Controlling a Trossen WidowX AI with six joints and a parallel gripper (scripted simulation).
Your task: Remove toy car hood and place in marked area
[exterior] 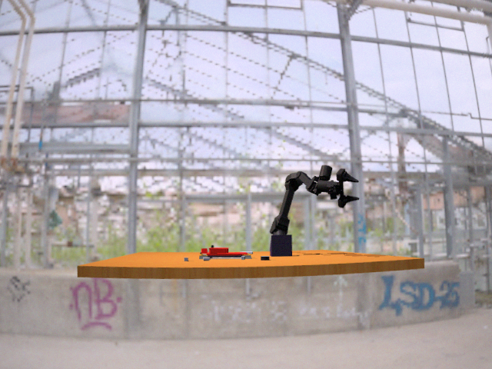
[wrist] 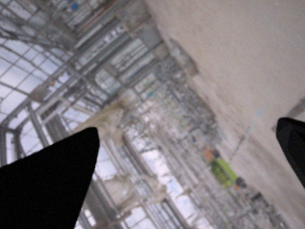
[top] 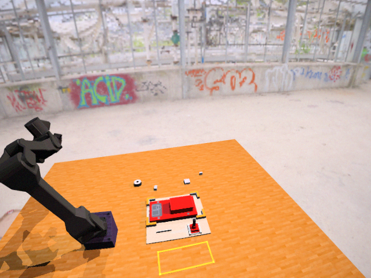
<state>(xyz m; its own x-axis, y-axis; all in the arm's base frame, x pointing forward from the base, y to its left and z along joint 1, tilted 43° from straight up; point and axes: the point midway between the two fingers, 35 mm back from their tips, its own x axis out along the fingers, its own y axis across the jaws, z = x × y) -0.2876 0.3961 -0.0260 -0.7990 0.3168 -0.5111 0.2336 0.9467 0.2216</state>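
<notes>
Right now my gripper tip is 65 cm short of the red hood, 24 cm to the left of it and 27 cm above it. The rest, counted from my gripper tip: black wheel (45 cm ahead, 2 cm to the right, 30 cm below).
</notes>
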